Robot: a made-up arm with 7 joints.
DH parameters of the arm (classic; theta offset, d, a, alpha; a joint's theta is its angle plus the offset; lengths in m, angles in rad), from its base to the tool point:
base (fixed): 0 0 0 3.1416
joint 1: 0 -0.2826 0 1.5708
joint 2: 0 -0.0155 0 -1.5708
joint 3: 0 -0.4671 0 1.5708
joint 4: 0 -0.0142 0 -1.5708
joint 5: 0 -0.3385 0 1.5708
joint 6: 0 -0.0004 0 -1.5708
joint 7: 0 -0.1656 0 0
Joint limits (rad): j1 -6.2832..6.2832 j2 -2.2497..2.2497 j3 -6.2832..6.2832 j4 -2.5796..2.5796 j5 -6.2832..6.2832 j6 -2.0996..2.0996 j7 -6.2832..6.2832
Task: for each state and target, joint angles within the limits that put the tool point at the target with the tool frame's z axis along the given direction. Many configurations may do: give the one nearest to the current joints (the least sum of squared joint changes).
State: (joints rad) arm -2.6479 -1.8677 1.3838 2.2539 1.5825 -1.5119 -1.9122
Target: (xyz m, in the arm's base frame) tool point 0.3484 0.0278 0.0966 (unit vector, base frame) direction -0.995 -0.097 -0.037
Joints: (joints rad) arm -2.2087 -2.0854 2.1952 2.5754 0.8252 -1.6501 -1.9122
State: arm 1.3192 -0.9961 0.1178 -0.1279 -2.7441 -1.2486 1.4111
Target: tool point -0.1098 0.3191 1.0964 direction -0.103 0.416 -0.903
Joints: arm 1.3487 -0.3314 -0.0531 -0.5233 -3.1122 -1.2975 1.4111
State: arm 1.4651 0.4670 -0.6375 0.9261 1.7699 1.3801 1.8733
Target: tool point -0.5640 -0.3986 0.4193 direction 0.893 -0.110 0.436
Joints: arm 2.4991 0.6888 -0.3478 1.3798 1.5426 1.0189 1.8733
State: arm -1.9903 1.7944 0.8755 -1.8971 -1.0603 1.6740 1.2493
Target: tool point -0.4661 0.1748 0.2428 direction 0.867 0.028 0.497
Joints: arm -2.0606 1.9937 0.9679 -2.2103 -0.7560 1.5213 1.2493
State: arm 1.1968 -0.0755 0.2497 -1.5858 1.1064 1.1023 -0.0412
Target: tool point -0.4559 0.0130 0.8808 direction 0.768 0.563 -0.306
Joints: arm 0.6544 -0.0259 -0.2681 -1.3046 1.3618 0.9807 -0.0412
